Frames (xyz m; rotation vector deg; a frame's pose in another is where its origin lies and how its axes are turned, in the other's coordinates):
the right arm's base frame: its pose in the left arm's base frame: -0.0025 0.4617 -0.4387 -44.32 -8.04 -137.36
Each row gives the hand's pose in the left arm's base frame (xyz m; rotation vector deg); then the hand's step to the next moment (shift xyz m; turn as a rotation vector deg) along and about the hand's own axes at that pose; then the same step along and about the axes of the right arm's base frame.
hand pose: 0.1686 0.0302 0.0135 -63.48 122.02 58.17
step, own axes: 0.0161 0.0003 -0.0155 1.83 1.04 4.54
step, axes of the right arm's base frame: 0.0154 0.0101 -0.0127 -2.82 -3.12 -2.71
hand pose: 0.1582 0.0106 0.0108 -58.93 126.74 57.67
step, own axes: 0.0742 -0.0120 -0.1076 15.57 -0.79 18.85
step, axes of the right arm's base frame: 0.0994 0.0701 -0.0494 -12.58 -8.12 -19.35
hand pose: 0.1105 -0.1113 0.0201 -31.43 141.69 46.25
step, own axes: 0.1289 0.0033 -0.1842 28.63 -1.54 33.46
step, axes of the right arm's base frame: 0.2135 0.0146 -0.0691 -22.03 -14.53 -35.29
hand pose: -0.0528 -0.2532 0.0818 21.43 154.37 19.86
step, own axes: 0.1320 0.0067 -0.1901 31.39 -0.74 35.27
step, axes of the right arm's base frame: 0.1895 -0.1327 0.0097 -23.37 -16.78 -37.45
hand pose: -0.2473 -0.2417 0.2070 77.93 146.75 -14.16
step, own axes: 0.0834 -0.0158 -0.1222 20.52 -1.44 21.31
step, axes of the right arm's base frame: 0.0543 -0.1220 0.0656 -13.62 -11.62 -23.59
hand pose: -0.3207 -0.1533 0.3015 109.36 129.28 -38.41
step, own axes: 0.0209 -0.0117 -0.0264 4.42 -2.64 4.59
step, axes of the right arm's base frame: 0.0027 -0.0304 0.0184 -1.02 -3.65 -5.77
